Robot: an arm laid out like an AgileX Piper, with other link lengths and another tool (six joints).
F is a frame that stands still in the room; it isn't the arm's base.
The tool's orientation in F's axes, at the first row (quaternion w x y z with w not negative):
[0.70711, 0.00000, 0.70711, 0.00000]
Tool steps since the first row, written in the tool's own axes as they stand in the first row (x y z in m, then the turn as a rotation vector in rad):
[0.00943, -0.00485, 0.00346, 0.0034, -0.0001, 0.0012]
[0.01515, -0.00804, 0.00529, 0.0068, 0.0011, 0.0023]
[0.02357, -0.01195, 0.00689, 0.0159, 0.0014, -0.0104]
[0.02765, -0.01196, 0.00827, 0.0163, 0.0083, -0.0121]
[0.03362, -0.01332, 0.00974, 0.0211, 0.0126, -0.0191]
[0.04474, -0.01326, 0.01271, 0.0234, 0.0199, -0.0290]
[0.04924, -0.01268, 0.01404, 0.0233, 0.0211, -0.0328]
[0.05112, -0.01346, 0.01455, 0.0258, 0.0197, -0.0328]
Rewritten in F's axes. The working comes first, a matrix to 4 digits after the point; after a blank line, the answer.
The tool's axes in the first row as the columns of a matrix, in F's axes (used below as rounded here):
[0.0000, 0.0000, 1.0000]
[0.0000, 1.0000, 0.0000]
[-1.0000, 0.0000, 0.0000]

[0.00346, -0.00485, -0.00943, 0.0012, -0.0001, -0.0034]
[0.00529, -0.00804, -0.01515, 0.0023, 0.0011, -0.0068]
[0.00689, -0.01195, -0.02357, -0.0104, 0.0014, -0.0159]
[0.00827, -0.01196, -0.02765, -0.0121, 0.0083, -0.0163]
[0.00974, -0.01332, -0.03362, -0.0191, 0.0126, -0.0211]
[0.01271, -0.01326, -0.04474, -0.0290, 0.0199, -0.0234]
[0.01404, -0.01268, -0.04924, -0.0328, 0.0211, -0.0233]
[0.01455, -0.01346, -0.05112, -0.0328, 0.0197, -0.0258]

